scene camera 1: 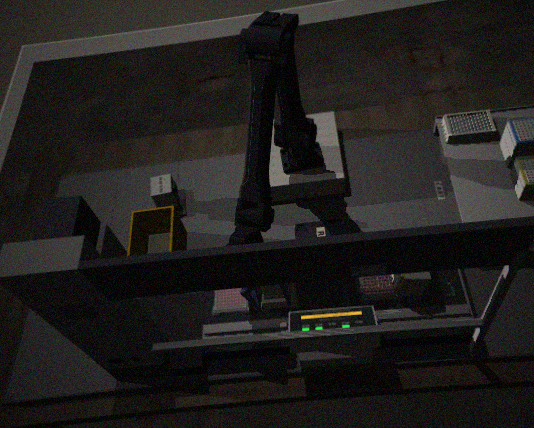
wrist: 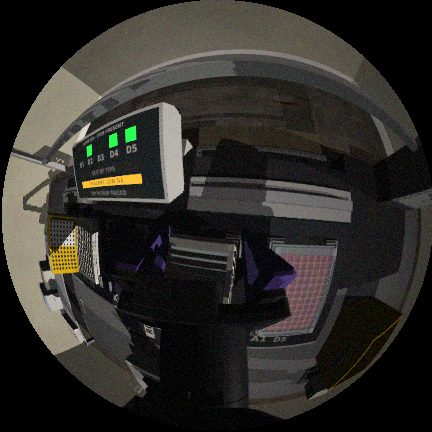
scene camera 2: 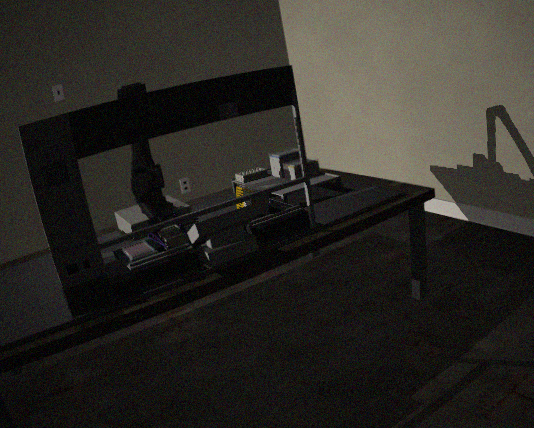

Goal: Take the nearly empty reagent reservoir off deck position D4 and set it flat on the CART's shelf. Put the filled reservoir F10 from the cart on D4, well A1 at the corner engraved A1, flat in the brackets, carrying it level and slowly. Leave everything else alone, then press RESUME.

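Note:
You'd see a dark gantry beam in the pictures, and the gripper's there as well.

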